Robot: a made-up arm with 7 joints.
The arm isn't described. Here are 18 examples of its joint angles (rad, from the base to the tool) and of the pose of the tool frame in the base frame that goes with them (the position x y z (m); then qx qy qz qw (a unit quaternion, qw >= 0)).
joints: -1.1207 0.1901 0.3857 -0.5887 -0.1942 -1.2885 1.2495
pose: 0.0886 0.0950 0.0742 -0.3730 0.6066 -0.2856 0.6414
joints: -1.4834 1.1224 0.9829 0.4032 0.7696 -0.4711 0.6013
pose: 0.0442 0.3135 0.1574 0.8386 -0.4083 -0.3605 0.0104
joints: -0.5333 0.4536 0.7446 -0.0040 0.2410 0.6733 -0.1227
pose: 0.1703 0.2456 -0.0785 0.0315 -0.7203 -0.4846 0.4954
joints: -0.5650 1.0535 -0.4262 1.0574 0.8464 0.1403 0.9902
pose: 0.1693 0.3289 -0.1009 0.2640 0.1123 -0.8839 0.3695
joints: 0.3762 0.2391 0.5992 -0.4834 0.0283 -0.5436 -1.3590
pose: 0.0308 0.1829 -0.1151 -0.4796 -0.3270 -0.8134 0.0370
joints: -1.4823 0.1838 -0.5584 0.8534 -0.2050 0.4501 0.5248
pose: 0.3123 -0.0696 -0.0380 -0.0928 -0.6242 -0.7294 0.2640
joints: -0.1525 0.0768 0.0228 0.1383 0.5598 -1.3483 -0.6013
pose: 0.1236 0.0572 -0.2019 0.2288 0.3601 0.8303 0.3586
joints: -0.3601 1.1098 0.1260 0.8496 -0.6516 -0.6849 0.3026
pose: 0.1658 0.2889 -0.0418 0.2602 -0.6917 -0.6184 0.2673
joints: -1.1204 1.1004 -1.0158 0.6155 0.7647 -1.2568 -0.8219
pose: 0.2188 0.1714 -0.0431 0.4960 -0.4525 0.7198 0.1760
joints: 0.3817 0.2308 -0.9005 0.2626 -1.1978 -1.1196 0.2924
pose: 0.0110 -0.0269 -0.2379 -0.1271 -0.9120 -0.0389 0.3880
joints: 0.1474 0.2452 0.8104 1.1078 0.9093 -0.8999 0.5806
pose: -0.0824 0.1843 -0.2772 -0.0458 -0.4790 -0.6520 0.5860
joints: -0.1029 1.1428 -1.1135 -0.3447 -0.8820 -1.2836 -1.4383
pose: 0.0506 0.0796 -0.1467 0.6458 0.2945 0.3854 0.5896
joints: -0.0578 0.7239 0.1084 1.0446 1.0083 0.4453 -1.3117
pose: 0.0135 0.2941 -0.1787 -0.6902 0.0012 -0.1153 0.7143
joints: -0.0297 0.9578 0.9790 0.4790 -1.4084 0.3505 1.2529
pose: 0.1003 0.3413 -0.0077 0.4049 -0.7243 0.1667 0.5326
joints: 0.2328 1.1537 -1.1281 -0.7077 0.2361 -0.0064 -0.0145
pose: -0.0036 0.0337 -0.1722 0.6955 0.3048 0.6500 0.0277
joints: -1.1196 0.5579 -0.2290 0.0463 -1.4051 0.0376 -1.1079
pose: 0.2063 0.0275 0.0522 0.5662 0.4445 0.3495 0.5998
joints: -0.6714 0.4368 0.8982 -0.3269 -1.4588 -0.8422 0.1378
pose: 0.0694 0.2104 0.0442 -0.3785 0.7620 -0.0244 0.5249
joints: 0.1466 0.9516 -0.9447 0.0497 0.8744 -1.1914 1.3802
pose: 0.0159 0.0812 -0.2112 0.3004 0.7024 0.6241 0.1638
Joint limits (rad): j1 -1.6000..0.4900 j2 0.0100..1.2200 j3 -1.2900..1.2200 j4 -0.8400..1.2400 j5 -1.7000..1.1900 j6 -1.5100..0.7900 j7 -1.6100..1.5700
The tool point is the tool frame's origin. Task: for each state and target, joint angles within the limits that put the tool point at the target. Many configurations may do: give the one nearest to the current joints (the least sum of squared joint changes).
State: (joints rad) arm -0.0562 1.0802 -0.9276 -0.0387 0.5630 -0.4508 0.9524
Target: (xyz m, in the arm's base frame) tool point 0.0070 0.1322 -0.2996
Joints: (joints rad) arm 0.0938 0.8163 -1.0426 0.4549 0.5947 -0.1742 0.9743
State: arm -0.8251 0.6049 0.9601 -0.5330 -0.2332 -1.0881 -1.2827
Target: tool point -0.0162 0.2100 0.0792
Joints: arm -1.3034 0.8486 1.2200 -0.5873 -0.0321 -1.1367 -1.6100
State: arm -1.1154 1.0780 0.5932 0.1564 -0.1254 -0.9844 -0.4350
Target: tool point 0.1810 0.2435 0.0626
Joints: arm -1.0440 0.9128 0.5304 0.5913 -0.0312 -0.7530 -0.3715
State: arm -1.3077 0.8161 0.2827 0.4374 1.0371 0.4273 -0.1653
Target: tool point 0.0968 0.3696 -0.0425
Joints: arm -0.7699 1.0034 0.6822 0.9771 1.1290 0.5379 0.1075
